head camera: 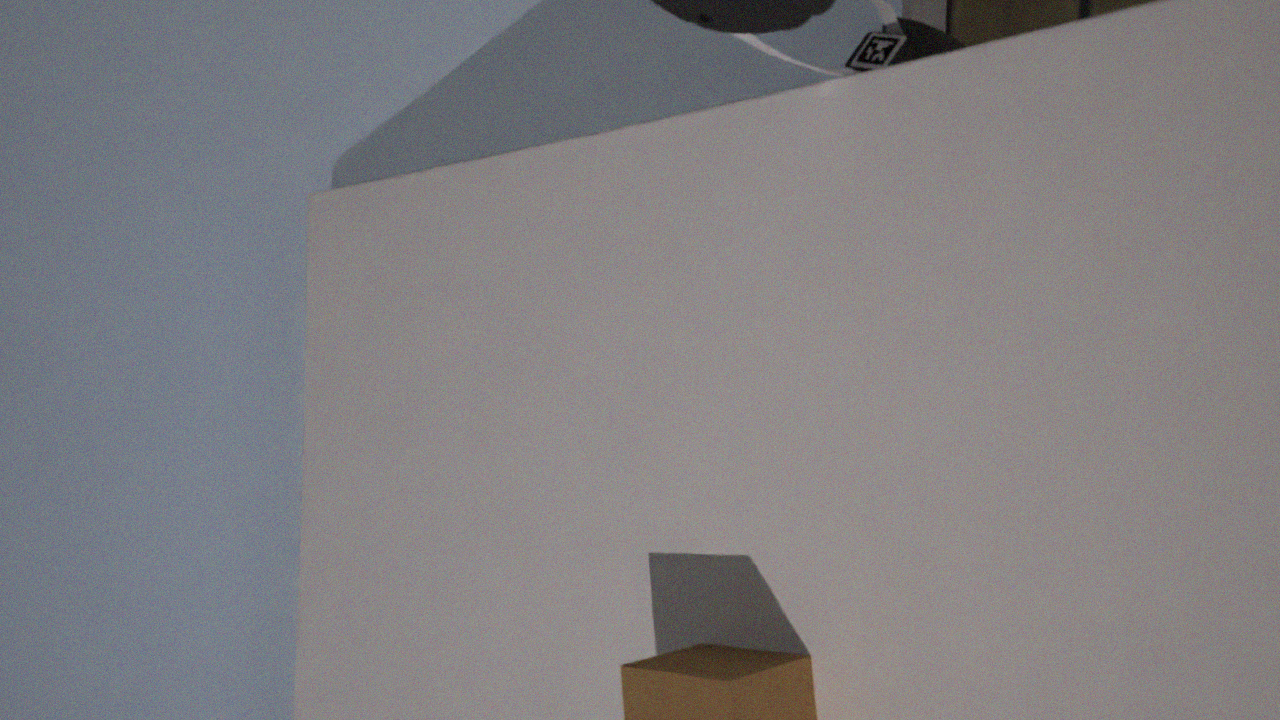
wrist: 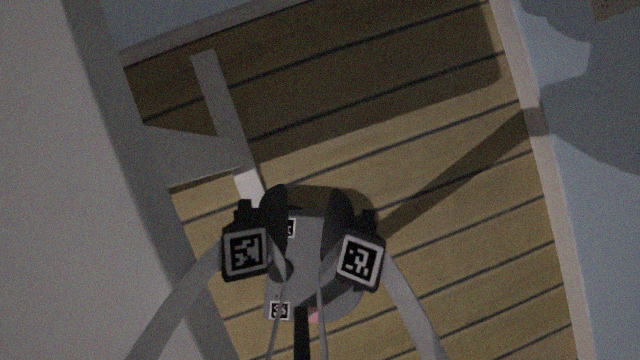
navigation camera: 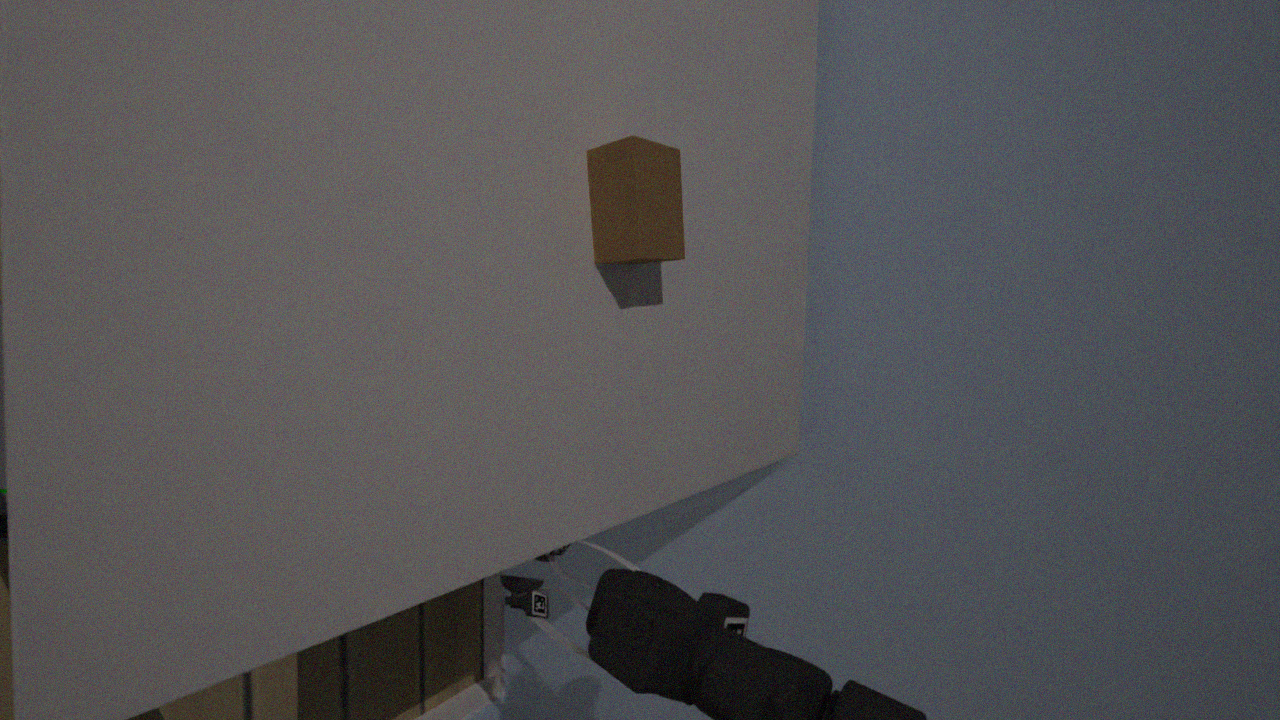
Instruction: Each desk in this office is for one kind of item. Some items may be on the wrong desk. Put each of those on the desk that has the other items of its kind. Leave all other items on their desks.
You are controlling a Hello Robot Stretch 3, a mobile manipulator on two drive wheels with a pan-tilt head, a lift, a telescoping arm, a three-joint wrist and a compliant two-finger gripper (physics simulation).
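Frame: origin at the robot's base, x ahead, y left, z up, level; centimetres.
Seen in the pictures: gripper, fingertip midpoint: [head camera: 955, 16] [wrist: 306, 210].
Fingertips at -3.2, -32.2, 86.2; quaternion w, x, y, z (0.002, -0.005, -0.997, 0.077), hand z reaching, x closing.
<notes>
A point is followed by its place in that frame, as x, y, z.
A plain orange-brown box [head camera: 720, 694] @(23.3, -21.9, 100.0) [navigation camera: 635, 201] @(26.2, -19.5, 99.9) stands upright on a pale desk [head camera: 537, 358] @(19.2, -43.3, 95.0) [navigation camera: 358, 268] @(12.8, -6.3, 95.0) [wrist: 50, 175] @(5.2, -34.4, 95.0). The head view cuts off its lower part. I cannot tell what kind of item it is. My gripper [navigation camera: 538, 571] @(-3.2, -32.2, 86.2) [wrist: 306, 210] @(-3.2, -32.2, 86.2) is open, with no item between its fingers. It is beside the desk, past the desk's edge, and the desk top partly hides the fingers in the navigation view. In the head view, part of the gripper shows at the top, behind the desk edge. No other desk items can be made out.
A blue wall [head camera: 143, 358] @(32.3, -71.8, 104.5) [navigation camera: 1029, 313] @(41.3, -67.8, 122.4) runs along the desk. In the wrist view, the robot's grey base [wrist: 306, 250] @(-7.0, -6.5, 16.0) stands on the plank floor [wrist: 450, 215] @(-59.0, -16.8, 0.0), beyond the fingers. A desk leg [wrist: 220, 100] @(23.8, -49.9, 2.6) is near it, and a pale baseboard [wrist: 555, 200] @(-97.3, -25.5, 5.2) runs along the right.
</notes>
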